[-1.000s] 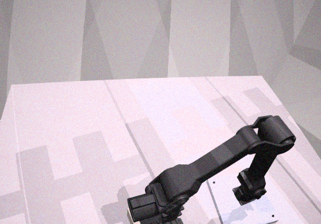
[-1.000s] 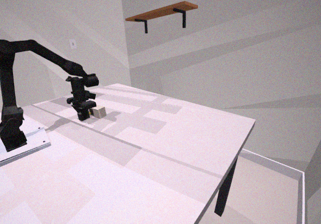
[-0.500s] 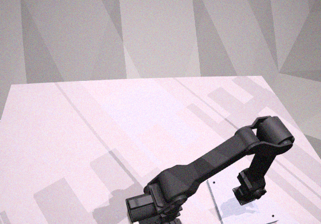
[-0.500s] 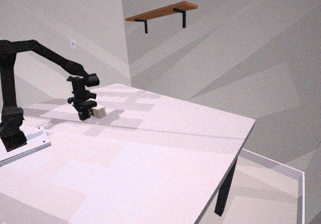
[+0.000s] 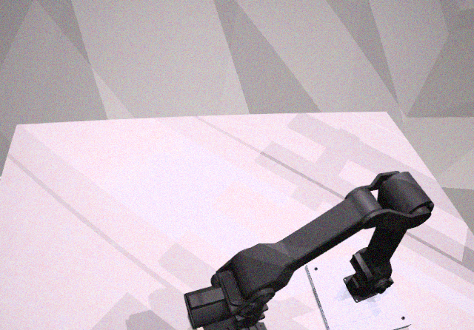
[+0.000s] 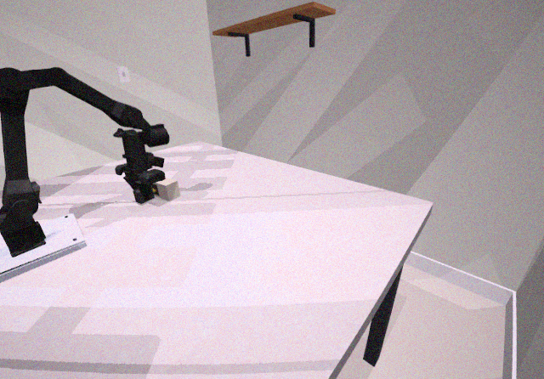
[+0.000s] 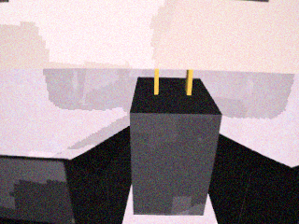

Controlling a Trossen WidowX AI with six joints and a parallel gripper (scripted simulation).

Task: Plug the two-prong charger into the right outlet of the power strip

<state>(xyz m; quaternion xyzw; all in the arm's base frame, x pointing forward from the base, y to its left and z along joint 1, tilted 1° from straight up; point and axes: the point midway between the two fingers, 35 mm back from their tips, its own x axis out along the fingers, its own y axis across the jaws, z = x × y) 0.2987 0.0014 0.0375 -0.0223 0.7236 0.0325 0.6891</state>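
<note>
The dark grey charger is 2 cm ahead of my gripper tip and 1 cm above it.
</note>
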